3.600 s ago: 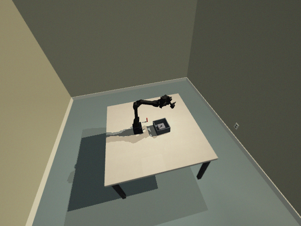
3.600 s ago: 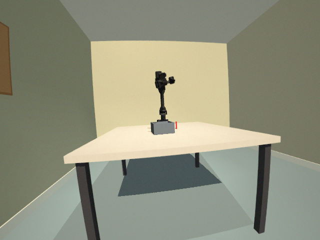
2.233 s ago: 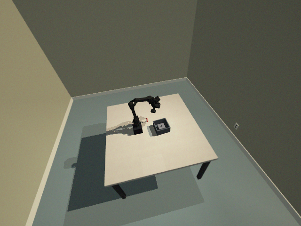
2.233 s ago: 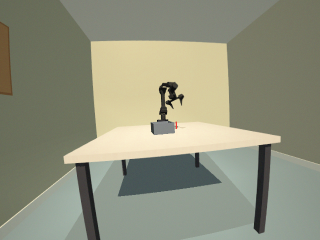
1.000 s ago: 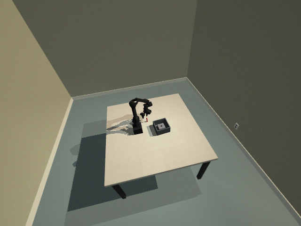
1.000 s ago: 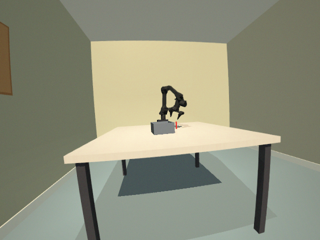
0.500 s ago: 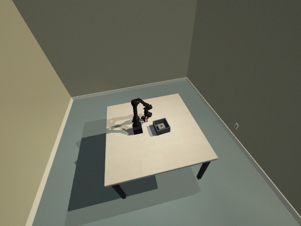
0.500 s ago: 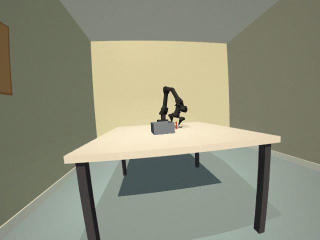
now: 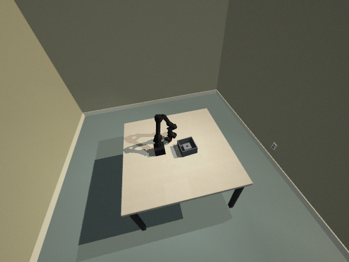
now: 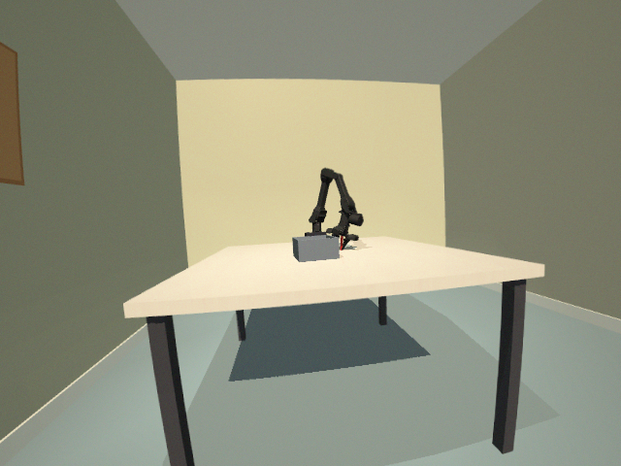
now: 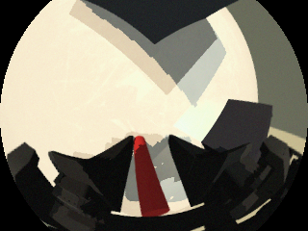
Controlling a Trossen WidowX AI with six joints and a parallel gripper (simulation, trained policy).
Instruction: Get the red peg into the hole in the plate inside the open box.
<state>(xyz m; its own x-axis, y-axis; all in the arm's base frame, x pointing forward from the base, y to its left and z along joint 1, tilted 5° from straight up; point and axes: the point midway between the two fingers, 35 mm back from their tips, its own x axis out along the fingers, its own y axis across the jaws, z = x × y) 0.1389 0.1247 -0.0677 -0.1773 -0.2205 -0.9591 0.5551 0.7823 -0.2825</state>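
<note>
My gripper tip is 20 cm short of the plate, 15 cm to the left of it and 4 cm below it. The rest, counted from my gripper tip: red peg 1 cm ahead, 1 cm to the left, 3 cm above; then grey box 20 cm ahead, 15 cm to the right, 2 cm above.
</note>
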